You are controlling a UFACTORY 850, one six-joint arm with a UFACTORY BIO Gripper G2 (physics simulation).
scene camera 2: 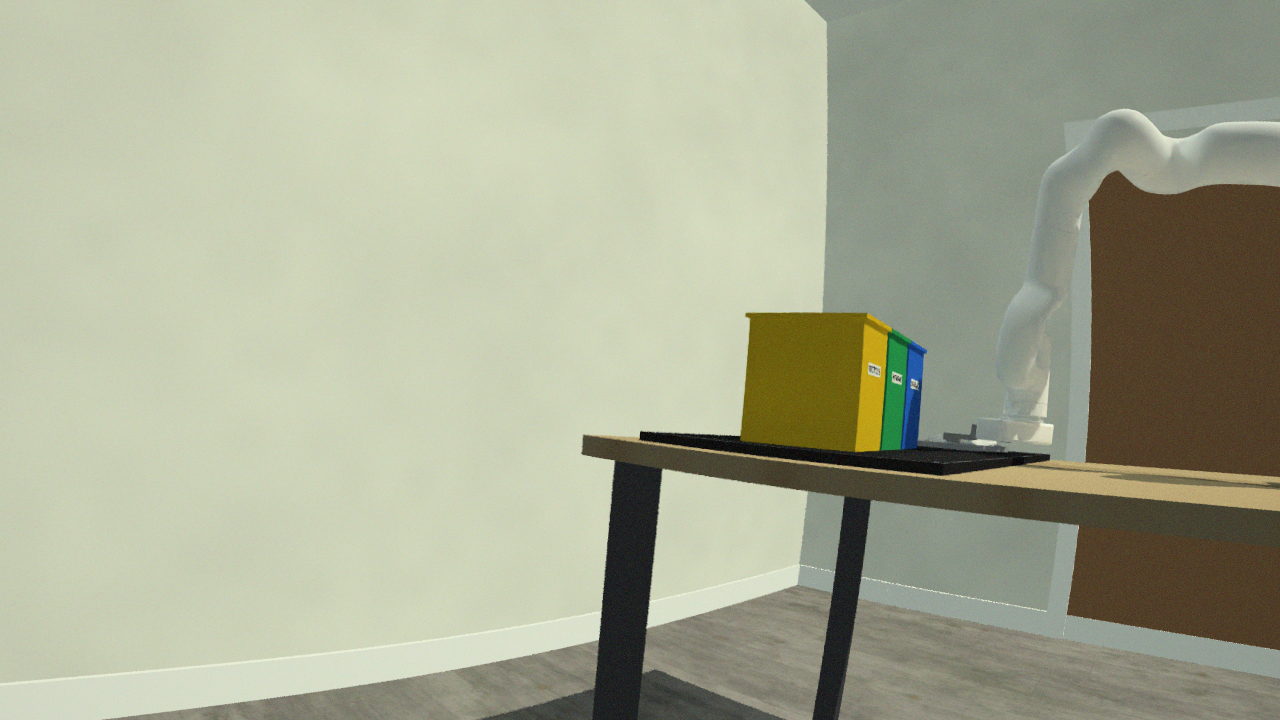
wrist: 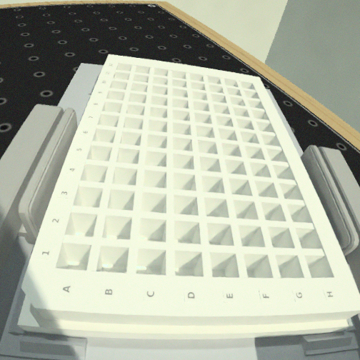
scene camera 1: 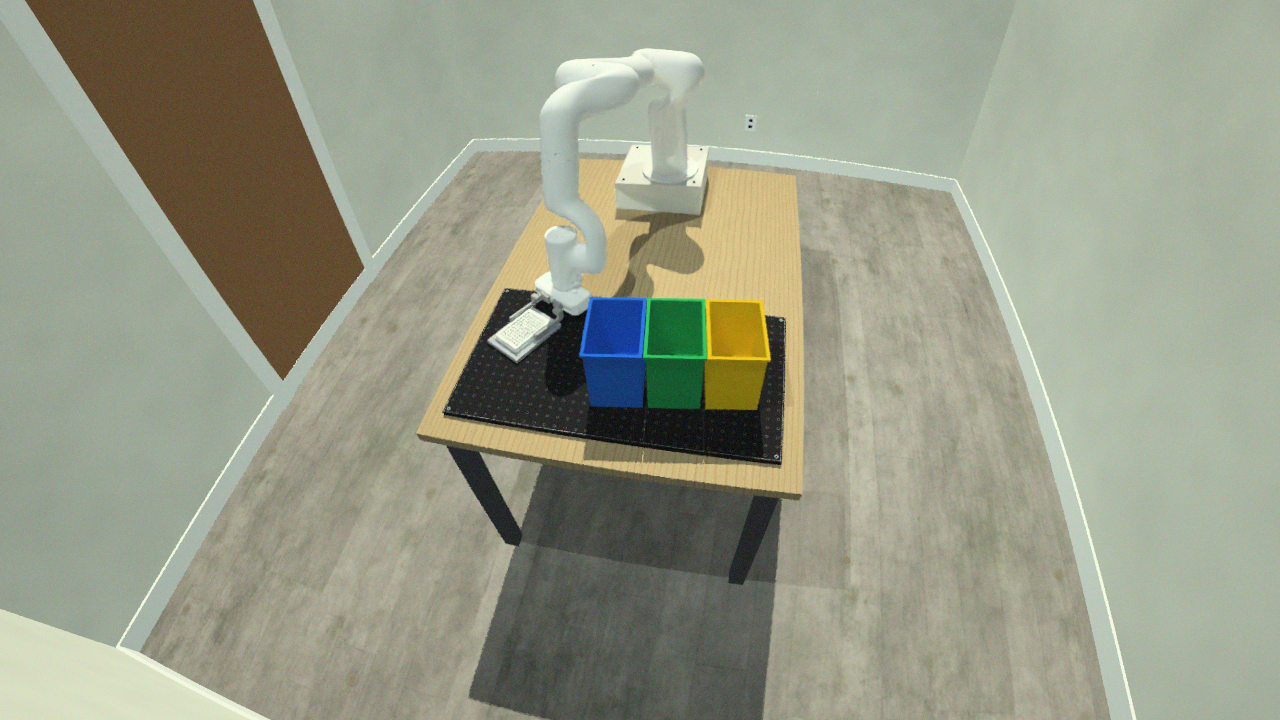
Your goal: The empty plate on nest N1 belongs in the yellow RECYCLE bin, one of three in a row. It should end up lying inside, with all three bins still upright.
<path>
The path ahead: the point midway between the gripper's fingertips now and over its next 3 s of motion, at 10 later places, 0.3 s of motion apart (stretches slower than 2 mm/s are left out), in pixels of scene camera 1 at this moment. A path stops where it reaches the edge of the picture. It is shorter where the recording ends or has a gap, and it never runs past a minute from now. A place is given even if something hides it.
My gripper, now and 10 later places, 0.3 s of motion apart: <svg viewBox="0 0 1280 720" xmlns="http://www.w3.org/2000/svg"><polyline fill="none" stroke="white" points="522,329 520,321 518,315 514,298 512,284 509,271 504,252 503,244 544,253 561,256 604,266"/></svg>
</path>
